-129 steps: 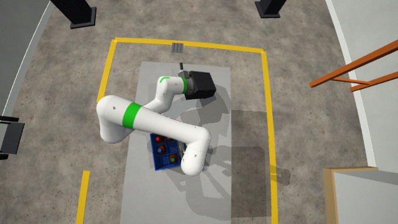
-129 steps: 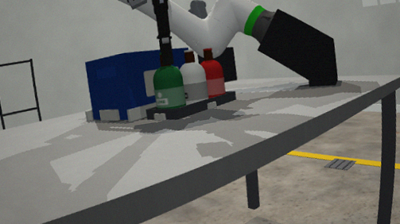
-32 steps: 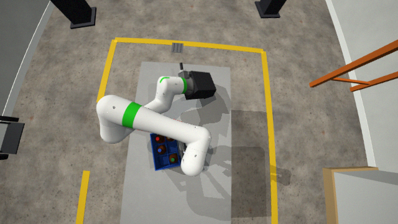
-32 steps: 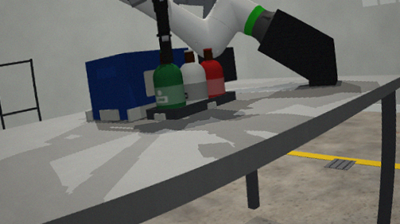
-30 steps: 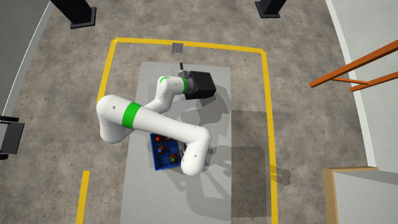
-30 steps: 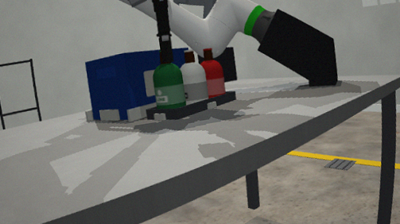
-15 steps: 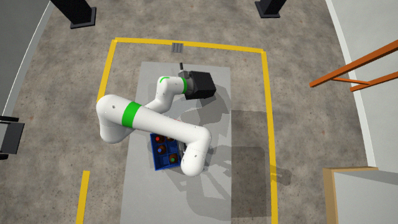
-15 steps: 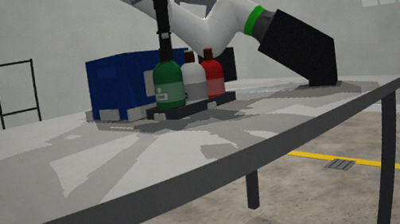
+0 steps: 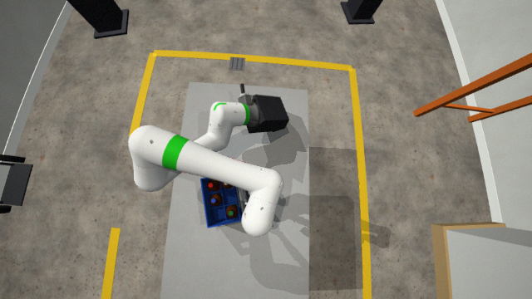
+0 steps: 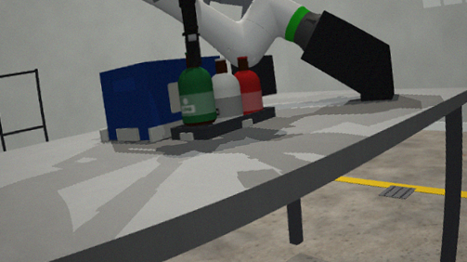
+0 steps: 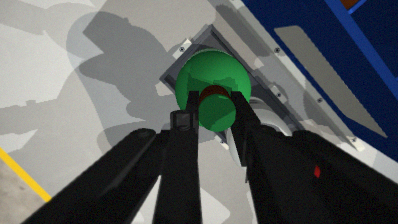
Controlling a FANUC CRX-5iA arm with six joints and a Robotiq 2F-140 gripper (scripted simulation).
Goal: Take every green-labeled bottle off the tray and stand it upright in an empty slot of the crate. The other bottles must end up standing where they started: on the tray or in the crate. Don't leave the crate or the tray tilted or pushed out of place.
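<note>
The green-labeled bottle is 8 cm below my hand. From my hand the other things lie so: dark tray 17 cm below, 9 cm behind; white bottle 10 cm below, 9 cm behind; red bottle 18 cm behind, 10 cm below.
</note>
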